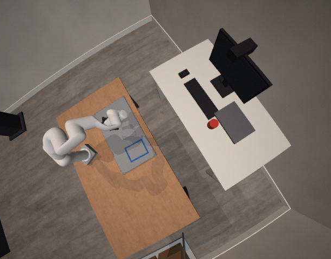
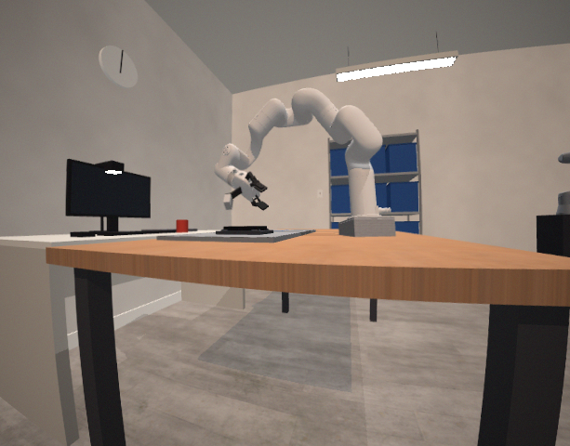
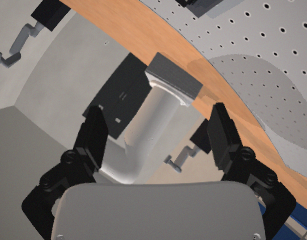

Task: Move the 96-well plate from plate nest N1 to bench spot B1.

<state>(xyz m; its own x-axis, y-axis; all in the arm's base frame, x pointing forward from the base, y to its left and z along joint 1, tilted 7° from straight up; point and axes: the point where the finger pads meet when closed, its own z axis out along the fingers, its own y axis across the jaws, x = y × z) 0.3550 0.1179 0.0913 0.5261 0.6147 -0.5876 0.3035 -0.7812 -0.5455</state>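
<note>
The black 96-well plate lies 11 cm below my hand, 9 cm to the left of it and 3 cm ahead of it. From my hand the other things lie so: dark plate nest N1: 12 cm below, 9 cm to the left, 3 cm ahead.
</note>
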